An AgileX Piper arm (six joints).
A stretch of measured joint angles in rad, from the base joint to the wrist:
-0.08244 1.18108 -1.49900 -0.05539 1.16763 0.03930
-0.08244 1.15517 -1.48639 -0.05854 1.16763 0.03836
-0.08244 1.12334 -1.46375 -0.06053 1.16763 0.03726
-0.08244 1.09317 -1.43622 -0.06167 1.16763 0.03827
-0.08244 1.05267 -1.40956 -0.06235 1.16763 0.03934
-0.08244 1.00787 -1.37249 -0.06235 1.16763 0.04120
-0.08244 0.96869 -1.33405 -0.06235 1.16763 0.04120
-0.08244 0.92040 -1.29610 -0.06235 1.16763 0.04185
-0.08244 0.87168 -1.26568 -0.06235 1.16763 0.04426
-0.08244 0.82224 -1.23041 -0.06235 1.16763 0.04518
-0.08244 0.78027 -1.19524 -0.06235 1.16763 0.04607
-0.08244 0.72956 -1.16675 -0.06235 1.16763 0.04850
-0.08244 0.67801 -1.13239 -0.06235 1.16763 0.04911
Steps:
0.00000 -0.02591 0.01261 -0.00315 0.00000 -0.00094
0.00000 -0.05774 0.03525 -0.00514 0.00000 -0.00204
0.00000 -0.08791 0.06278 -0.00628 0.00000 -0.00103
0.00000 -0.12841 0.08944 -0.00696 0.00000 0.00004
0.00000 -0.17321 0.12651 -0.00696 0.00000 0.00190
0.00000 -0.21239 0.16495 -0.00696 0.00000 0.00190
0.00000 -0.26068 0.20290 -0.00696 0.00000 0.00255
0.00000 -0.30940 0.23332 -0.00696 0.00000 0.00496
0.00000 -0.35884 0.26859 -0.00696 0.00000 0.00588
0.00000 -0.40081 0.30376 -0.00696 0.00000 0.00677
0.00000 -0.45152 0.33225 -0.00696 0.00000 0.00920
0.00000 -0.50307 0.36661 -0.00696 0.00000 0.00981

